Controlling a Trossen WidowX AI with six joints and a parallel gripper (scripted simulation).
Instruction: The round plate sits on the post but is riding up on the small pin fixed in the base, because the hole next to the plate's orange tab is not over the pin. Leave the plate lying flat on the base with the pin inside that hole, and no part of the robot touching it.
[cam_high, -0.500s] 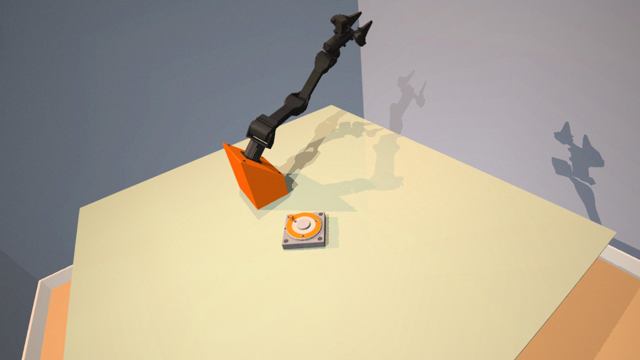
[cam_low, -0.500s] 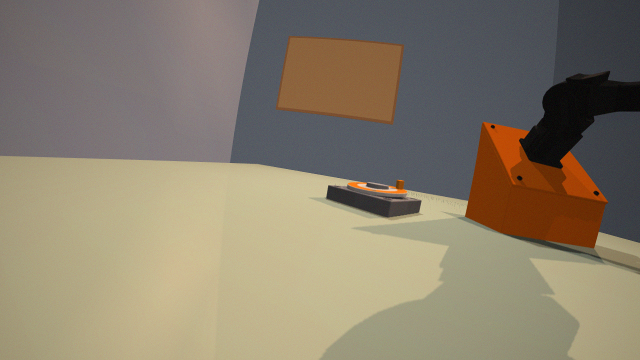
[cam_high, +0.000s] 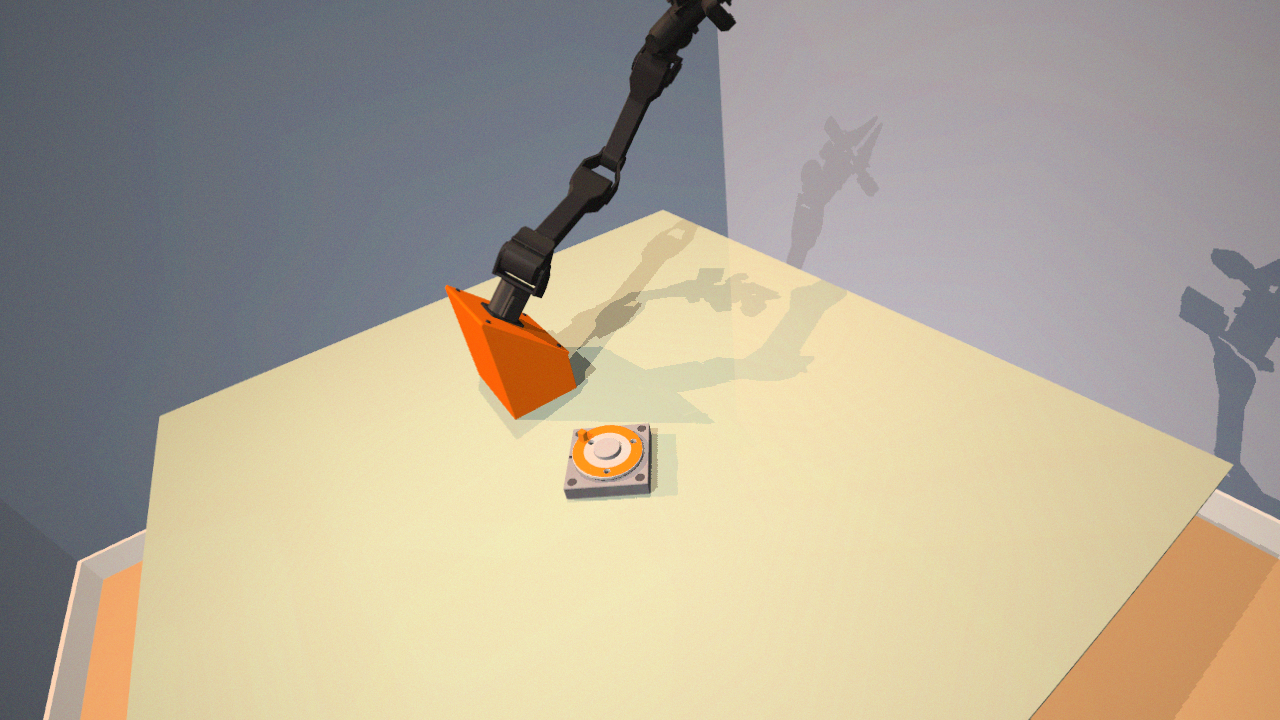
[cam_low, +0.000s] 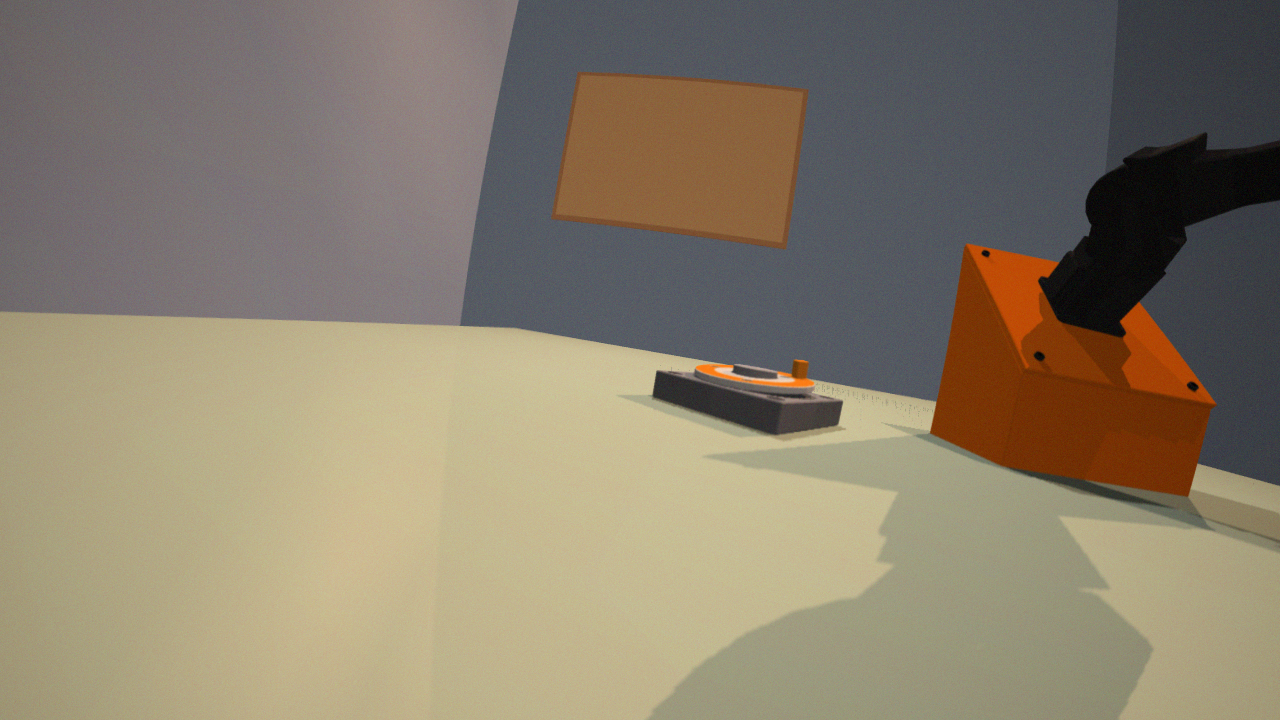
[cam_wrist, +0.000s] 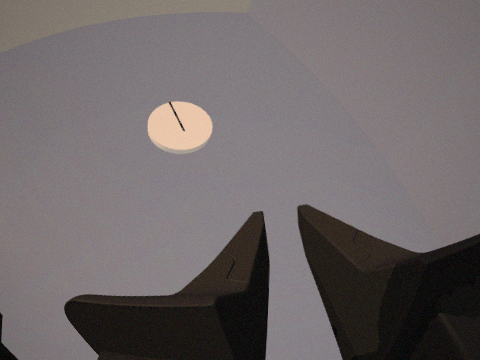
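The round plate lies 58 cm to the right of my gripper tip, 57 cm below it and 31 cm ahead of it. Also, from my gripper tip: square grey base 58 cm below, 57 cm to the right, 33 cm ahead.
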